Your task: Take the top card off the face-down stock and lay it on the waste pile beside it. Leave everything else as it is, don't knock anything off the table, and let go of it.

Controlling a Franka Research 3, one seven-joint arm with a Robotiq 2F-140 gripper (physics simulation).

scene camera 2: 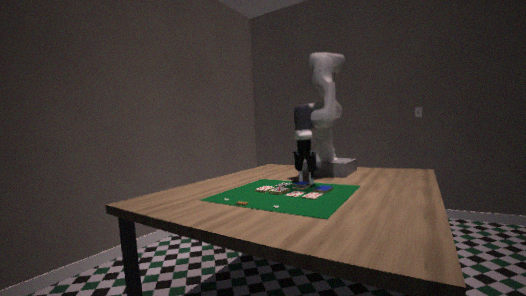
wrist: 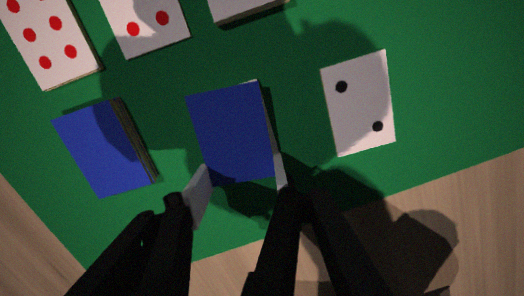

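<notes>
The face-down stock (scene camera 2: 324,188) (wrist: 105,150) is a blue-backed pile at the left of the wrist view, on the green mat. My gripper (scene camera 2: 306,181) (wrist: 242,170) is shut on a blue-backed card (scene camera 2: 301,184) (wrist: 232,132), with one finger at each long side near its lower end. The card lies flat, face down, over the waste pile (wrist: 269,120). The card covers most of that pile; a thin pale strip shows along its right side and at its top right corner. Whether the card touches the pile I cannot tell.
A face-up card with two black dots (wrist: 357,102) lies right of the waste pile. Face-up red-dotted cards (wrist: 50,45) (wrist: 150,30) lie beyond. The green mat (scene camera 2: 320,207) (wrist: 450,100) also bears a small orange-brown piece (scene camera 2: 242,203) and two small white pieces (scene camera 2: 226,199) (scene camera 2: 276,206).
</notes>
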